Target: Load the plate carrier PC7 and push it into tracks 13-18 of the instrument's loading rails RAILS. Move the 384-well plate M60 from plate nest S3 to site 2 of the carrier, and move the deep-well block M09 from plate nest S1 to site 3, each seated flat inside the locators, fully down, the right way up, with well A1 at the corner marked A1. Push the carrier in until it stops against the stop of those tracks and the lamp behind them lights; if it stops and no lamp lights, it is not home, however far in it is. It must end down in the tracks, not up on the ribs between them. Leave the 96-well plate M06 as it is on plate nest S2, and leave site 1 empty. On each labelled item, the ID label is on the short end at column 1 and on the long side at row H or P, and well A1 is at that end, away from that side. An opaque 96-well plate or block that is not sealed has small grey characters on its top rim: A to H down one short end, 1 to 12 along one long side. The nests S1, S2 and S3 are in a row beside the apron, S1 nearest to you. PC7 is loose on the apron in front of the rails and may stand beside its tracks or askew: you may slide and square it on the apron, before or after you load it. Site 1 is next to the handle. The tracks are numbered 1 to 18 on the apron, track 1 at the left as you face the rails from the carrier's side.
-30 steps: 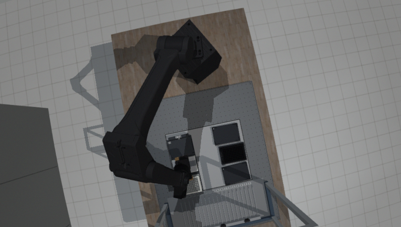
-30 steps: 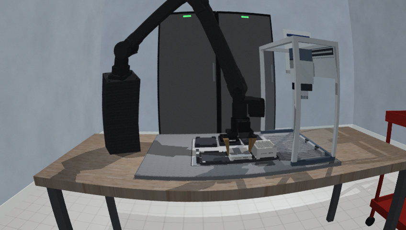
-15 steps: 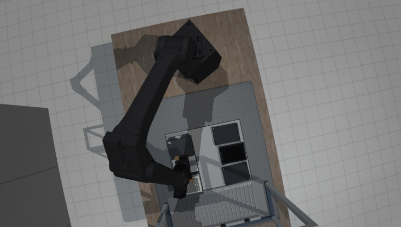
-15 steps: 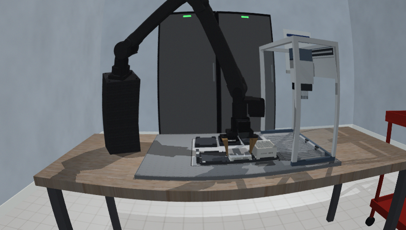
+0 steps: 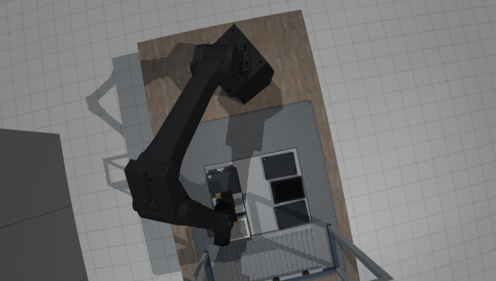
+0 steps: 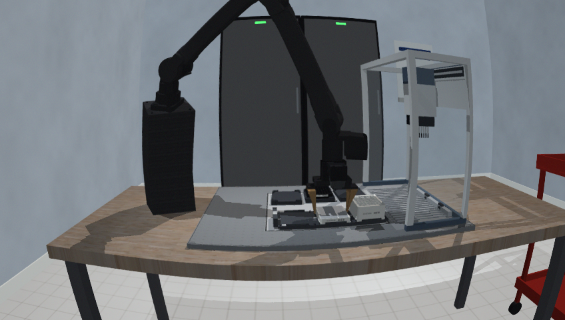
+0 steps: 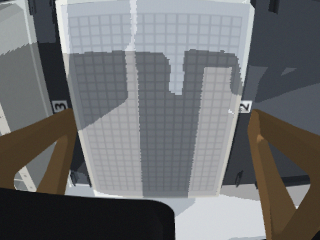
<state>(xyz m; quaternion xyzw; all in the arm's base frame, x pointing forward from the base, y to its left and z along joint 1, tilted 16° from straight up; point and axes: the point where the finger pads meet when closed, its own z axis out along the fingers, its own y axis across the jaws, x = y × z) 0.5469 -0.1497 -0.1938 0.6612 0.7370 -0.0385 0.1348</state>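
The dark carrier PC7 lies 20 mm below my hand. Also, from my hand: black 96-well plate M06: 30 mm behind, 270 mm to the left, 10 mm below; nest S3: 90 mm ahead, 270 mm to the left, 30 mm below; nest S1: 140 mm behind, 240 mm to the left, 30 mm below.
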